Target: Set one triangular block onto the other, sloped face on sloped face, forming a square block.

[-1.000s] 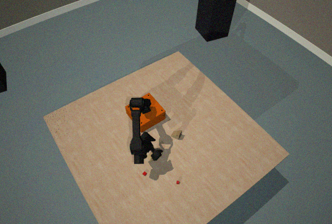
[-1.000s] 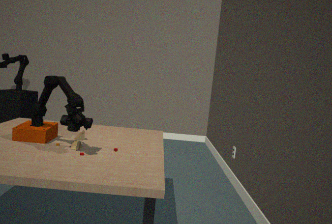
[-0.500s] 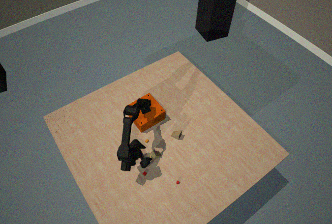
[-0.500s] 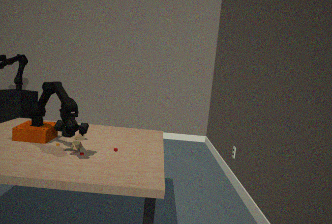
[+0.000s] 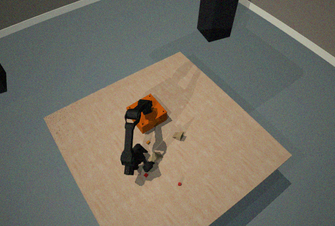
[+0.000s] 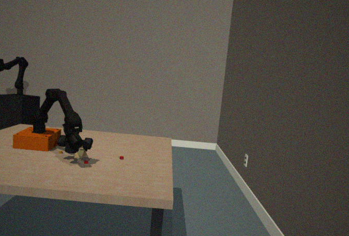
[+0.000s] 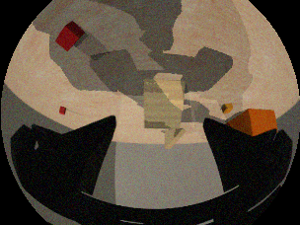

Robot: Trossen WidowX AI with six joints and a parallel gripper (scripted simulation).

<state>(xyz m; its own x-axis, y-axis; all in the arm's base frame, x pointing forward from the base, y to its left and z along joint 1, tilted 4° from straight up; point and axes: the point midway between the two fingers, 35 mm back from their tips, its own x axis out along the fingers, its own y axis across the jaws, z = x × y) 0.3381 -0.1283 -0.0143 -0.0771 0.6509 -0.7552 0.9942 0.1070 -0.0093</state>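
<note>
My gripper tip is 10 mm past the triangular block, 40 mm to the right of it and 20 mm above it. The rest, counted from my gripper tip: orange cube: 140 mm behind, 30 mm to the left, 40 mm below.
</note>
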